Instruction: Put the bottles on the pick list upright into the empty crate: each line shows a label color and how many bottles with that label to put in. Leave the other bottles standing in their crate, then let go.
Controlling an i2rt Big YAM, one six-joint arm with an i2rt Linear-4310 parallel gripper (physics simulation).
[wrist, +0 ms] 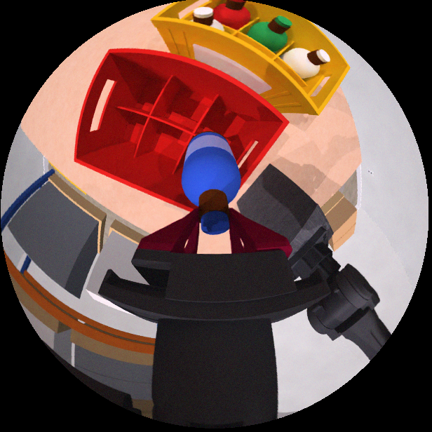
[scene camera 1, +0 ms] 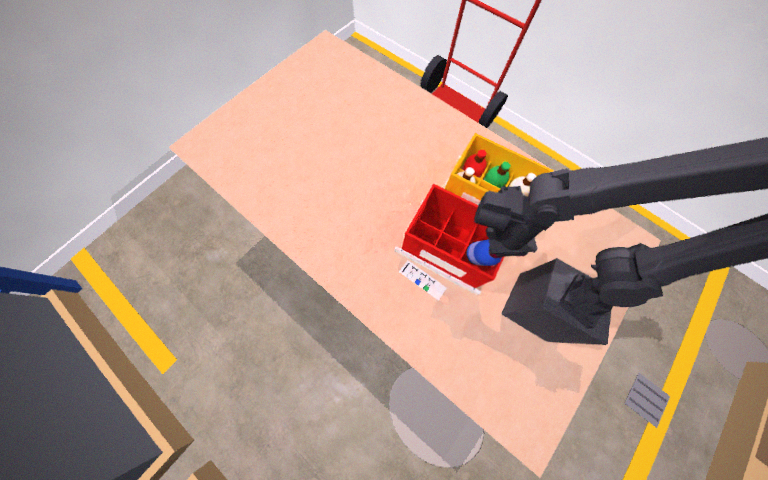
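Pixels of known places: gripper, between the fingertips: [scene camera 1: 497, 252]; arm's base, origin of its link: [scene camera 1: 582, 300].
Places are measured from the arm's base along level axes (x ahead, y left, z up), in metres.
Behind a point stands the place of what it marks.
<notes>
A blue bottle with a brown neck and blue cap [scene camera 1: 481, 253] {x 0.255, y 0.077, z -0.024 m} [wrist: 211, 172] is at the red crate's front-right compartment; how deep its base sits is unclear. My gripper [wrist: 213, 212] is shut on its neck; in the scene view the fingers are mostly hidden. The other compartments seen in the red crate [scene camera 1: 419, 240] {x 0.401, y 0.161, z -0.050 m} [wrist: 125, 170] are empty. The yellow crate [wrist: 295, 97] behind holds a red bottle [scene camera 1: 475, 165] {x 0.459, y -0.190, z -0.103 m} [wrist: 231, 16], a green bottle [scene camera 1: 497, 175] {x 0.382, y -0.212, z -0.101 m} [wrist: 267, 36] and two white bottles, one at the right [wrist: 301, 62]. The pick list [scene camera 1: 436, 290] {x 0.265, y 0.188, z -0.224 m} has blue and green marks; its counts are too small to read.
The arm's black base [scene camera 1: 543, 305] {x 0.069, y 0.089, z 0.014 m} [wrist: 275, 200] stands right of the red crate. My forearm [scene camera 1: 651, 178] {x 0.183, y 0.010, z 0.361 m} passes above the yellow crate's right side and hides part of it. A red hand truck [scene camera 1: 461, 104] stands beyond the table's back edge.
</notes>
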